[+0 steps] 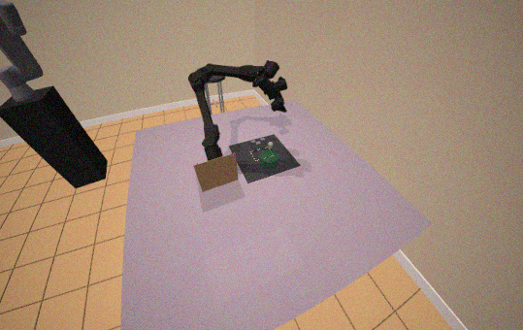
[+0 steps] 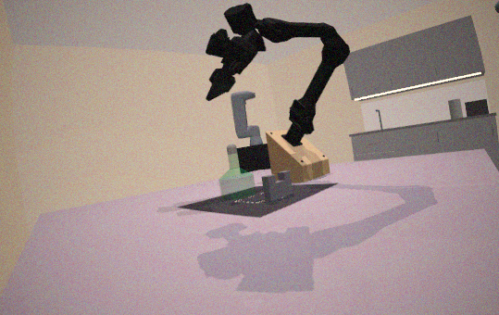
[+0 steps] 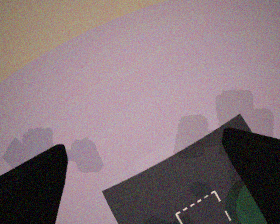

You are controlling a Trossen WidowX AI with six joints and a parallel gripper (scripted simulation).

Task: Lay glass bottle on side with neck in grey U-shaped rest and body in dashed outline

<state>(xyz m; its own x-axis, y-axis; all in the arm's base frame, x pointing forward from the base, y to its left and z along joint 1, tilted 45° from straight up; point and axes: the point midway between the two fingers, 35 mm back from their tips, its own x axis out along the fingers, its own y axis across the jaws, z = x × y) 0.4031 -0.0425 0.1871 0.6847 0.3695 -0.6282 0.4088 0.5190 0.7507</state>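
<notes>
The green glass bottle is 150 mm behind my gripper tip, 120 mm to the right of it and 180 mm below it. Also, from my gripper tip: dark mat (140 mm behind, 40 mm to the right, 260 mm below).
</notes>
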